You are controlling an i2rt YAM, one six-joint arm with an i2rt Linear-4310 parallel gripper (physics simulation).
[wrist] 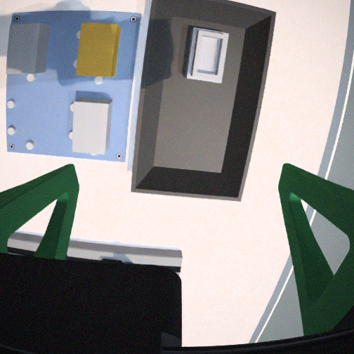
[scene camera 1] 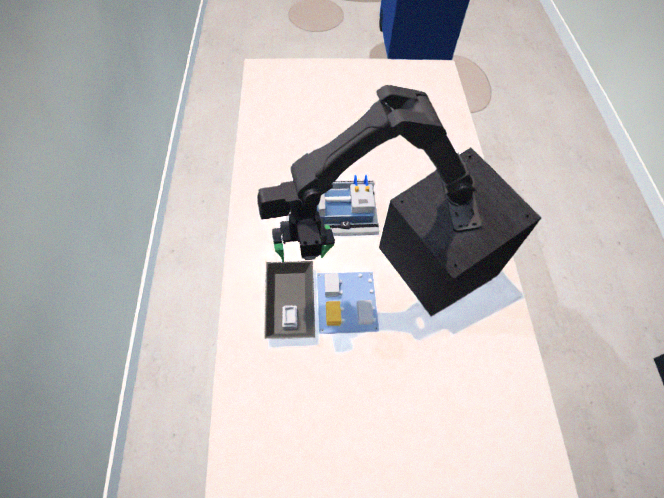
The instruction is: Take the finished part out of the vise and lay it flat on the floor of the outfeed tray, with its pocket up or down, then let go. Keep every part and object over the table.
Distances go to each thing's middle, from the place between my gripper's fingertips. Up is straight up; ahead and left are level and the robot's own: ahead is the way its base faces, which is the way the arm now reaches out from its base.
Labels:
Now: the white block (wrist: 91,120) 22 cm below my hand, 8 cm behind it and 3 cm to the right of it. The rest, counted from my hand: vise (scene camera 1: 331,208): 31 cm to the right, 21 cm below, 10 cm behind; blue plate (wrist: 42,112): 24 cm below, 13 cm behind, 1 cm to the left; yellow block (wrist: 98,42): 22 cm below, 8 cm behind, 6 cm to the left.

